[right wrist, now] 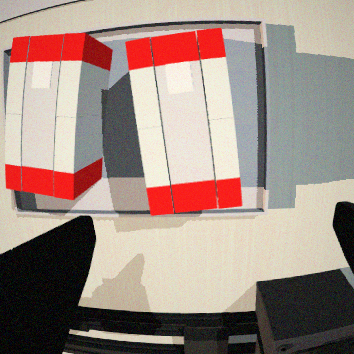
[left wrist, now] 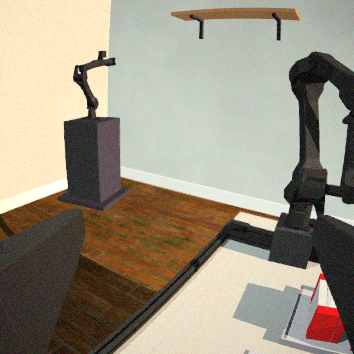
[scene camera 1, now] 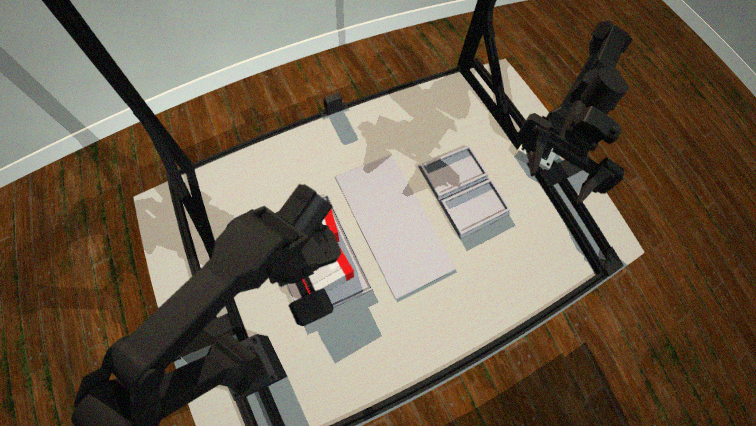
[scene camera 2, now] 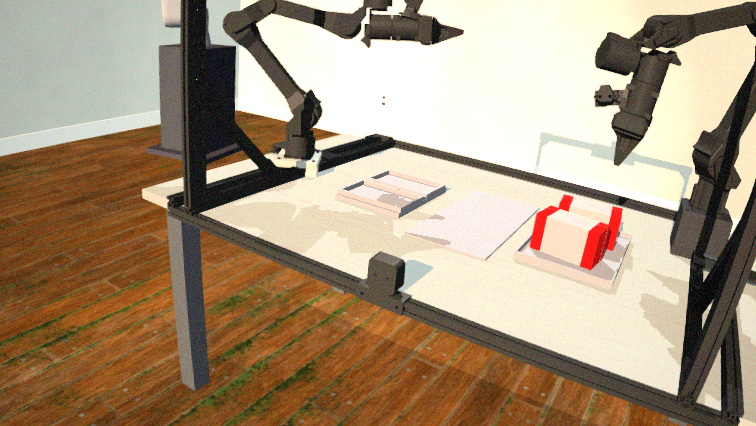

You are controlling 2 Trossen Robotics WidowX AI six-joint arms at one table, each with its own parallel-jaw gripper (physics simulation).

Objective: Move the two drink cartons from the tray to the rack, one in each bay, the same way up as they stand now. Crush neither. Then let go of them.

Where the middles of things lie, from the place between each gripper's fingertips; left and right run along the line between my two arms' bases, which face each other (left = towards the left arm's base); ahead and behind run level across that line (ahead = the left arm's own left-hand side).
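My right gripper: 60 mm past the grey tray [scene camera 2: 603,275], 50 mm to the right of it, 160 mm above it. Pale mat [scene camera 1: 406,247], from my right hand: 20 mm behind, 250 mm to the left, 170 mm below.
From my left hand: pale mat 13 cm to the right, 20 cm behind, 36 cm below; grey tray 33 cm to the right, 24 cm behind, 35 cm below.
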